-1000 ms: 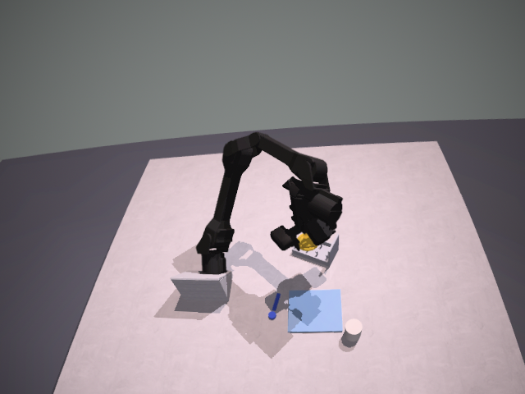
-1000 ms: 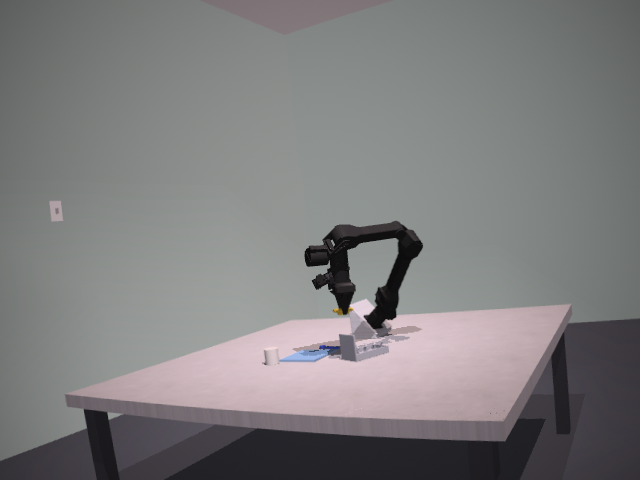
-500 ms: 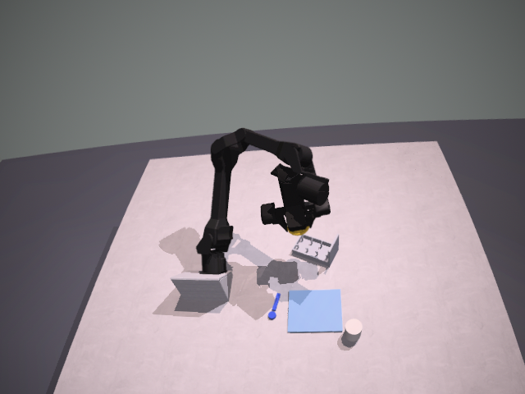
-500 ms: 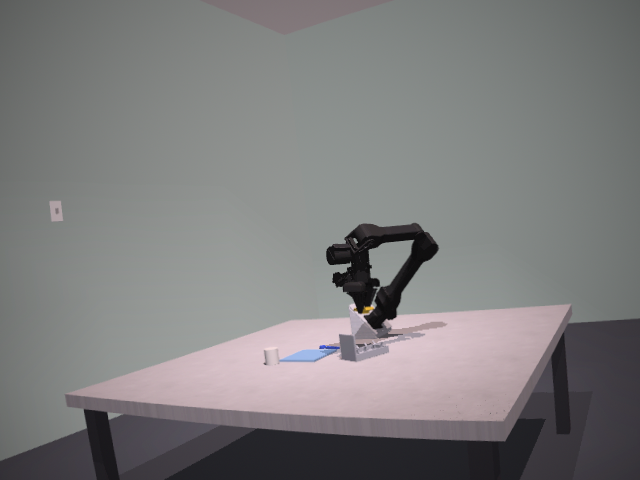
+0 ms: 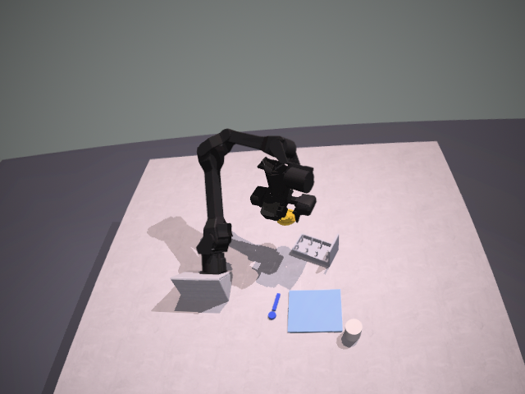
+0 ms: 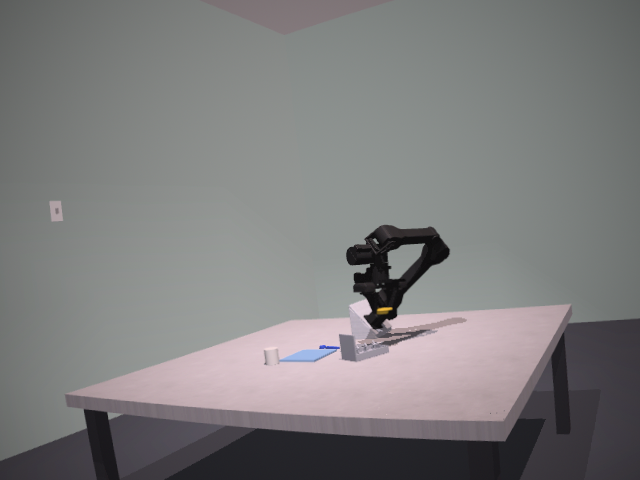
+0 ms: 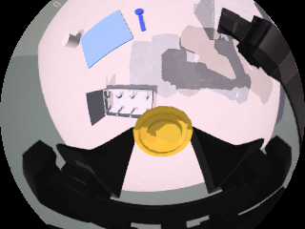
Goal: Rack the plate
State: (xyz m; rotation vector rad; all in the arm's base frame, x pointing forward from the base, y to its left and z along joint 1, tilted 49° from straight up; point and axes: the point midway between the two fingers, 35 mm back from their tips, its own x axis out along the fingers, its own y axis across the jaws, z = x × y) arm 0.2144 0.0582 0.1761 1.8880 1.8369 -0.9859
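Now: gripper tip 80 mm short of the grey dish rack, 30 mm to the left of it and 100 mm above it. From my gripper tip the other things lie so: blue mat (100 mm ahead, 230 mm to the right, 120 mm below); then blue spoon (10 mm behind, 240 mm to the right, 110 mm below); then yellow plate (10 mm above).
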